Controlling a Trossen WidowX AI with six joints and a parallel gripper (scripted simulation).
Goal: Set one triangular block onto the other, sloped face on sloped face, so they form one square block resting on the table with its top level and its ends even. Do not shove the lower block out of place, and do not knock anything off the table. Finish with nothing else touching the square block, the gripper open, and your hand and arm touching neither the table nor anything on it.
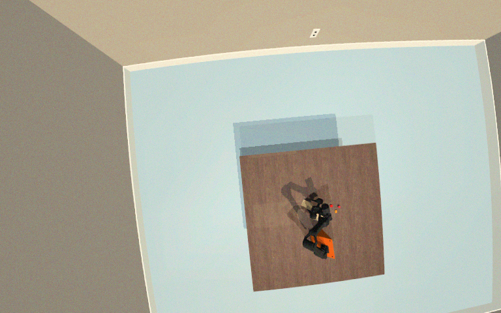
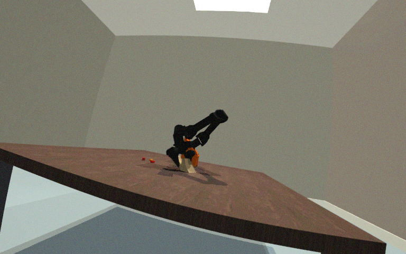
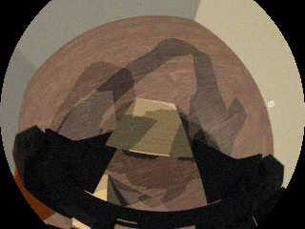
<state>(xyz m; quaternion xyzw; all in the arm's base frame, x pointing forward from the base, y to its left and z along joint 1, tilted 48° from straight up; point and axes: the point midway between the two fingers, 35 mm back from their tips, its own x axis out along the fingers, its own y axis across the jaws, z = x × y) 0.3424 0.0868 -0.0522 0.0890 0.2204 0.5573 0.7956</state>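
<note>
Now: the tan triangular block 10 mm behind my gripper tip and 10 mm to the left of it.
</note>
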